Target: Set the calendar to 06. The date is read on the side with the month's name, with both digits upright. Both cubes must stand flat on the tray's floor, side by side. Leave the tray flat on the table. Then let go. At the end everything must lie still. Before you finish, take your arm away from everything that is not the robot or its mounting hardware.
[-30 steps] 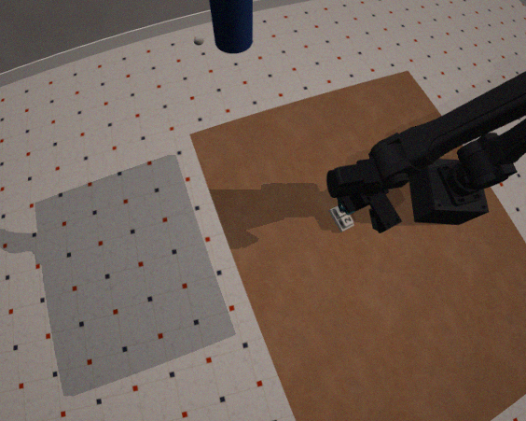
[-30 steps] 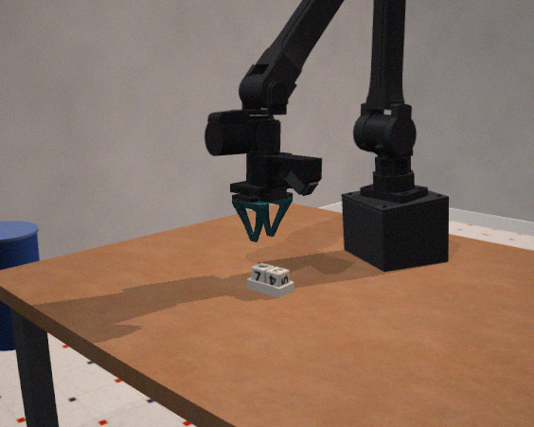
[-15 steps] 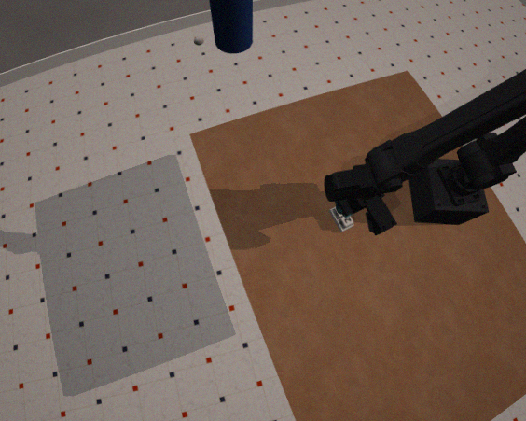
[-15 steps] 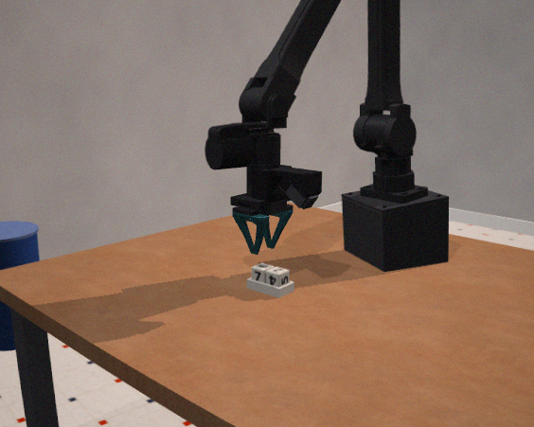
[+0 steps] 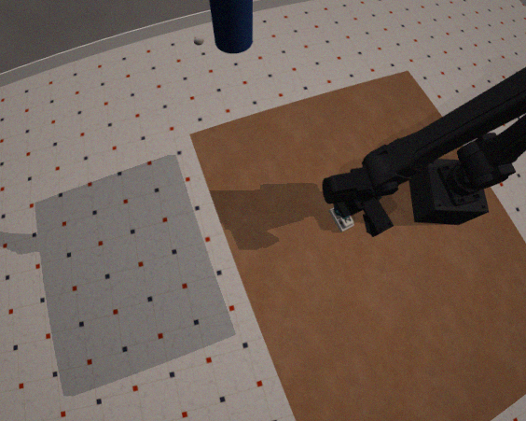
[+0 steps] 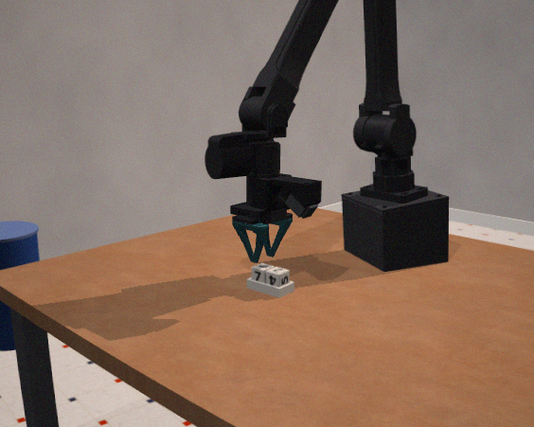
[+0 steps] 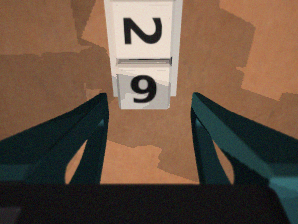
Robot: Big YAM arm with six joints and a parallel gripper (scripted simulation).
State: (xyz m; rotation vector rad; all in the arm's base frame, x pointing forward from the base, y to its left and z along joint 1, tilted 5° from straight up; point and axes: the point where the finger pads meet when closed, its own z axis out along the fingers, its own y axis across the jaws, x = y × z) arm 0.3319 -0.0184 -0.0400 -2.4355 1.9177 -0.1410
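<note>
Right now the white digit cube is 40 mm below my hand. The rest, counted from my hand: white tray: 50 mm below, 10 mm to the left, 10 mm behind.
</note>
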